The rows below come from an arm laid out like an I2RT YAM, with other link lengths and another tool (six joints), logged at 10 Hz.
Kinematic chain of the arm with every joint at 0, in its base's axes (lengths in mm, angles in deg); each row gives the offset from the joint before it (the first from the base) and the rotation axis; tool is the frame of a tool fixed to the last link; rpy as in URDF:
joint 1: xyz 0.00 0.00 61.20 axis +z
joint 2: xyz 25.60 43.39 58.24 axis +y
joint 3: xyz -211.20 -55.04 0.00 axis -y
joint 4: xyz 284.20 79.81 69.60 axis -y
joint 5: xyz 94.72 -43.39 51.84 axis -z
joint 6: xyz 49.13 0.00 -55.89 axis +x
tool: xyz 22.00 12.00 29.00 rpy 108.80 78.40 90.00
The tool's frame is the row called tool.
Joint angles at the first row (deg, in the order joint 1, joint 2, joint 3, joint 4, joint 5, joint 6):
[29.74, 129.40, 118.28, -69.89, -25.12, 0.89]
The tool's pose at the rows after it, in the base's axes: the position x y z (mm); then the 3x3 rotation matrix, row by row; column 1 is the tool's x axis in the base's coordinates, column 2 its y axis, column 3 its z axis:
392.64, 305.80, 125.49; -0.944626, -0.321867, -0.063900; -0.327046, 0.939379, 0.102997; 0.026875, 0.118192, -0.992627
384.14, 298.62, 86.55; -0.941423, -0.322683, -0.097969; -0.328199, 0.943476, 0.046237; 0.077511, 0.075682, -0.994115
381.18, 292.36, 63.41; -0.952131, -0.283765, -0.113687; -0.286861, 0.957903, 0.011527; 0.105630, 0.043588, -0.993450
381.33, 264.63, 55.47; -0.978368, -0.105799, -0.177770; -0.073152, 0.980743, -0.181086; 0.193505, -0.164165, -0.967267
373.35, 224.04, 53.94; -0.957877, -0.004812, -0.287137; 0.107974, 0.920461, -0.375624; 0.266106, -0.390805, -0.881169
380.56, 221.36, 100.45; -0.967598, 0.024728, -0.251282; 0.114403, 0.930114, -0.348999; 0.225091, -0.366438, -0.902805
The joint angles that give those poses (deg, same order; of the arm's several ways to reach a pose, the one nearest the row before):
[30.33, 131.44, 117.62, -72.36, -25.36, 0.84]
[30.31, 131.63, 110.87, -68.88, -23.55, 0.47]
[30.15, 131.63, 106.65, -65.74, -22.11, 2.79]
[29.12, 131.63, 106.65, -71.29, -12.99, 13.43]
[26.89, 131.61, 106.69, -80.82, -4.08, 20.47]
[26.13, 128.44, 111.37, -85.67, -4.23, 20.42]

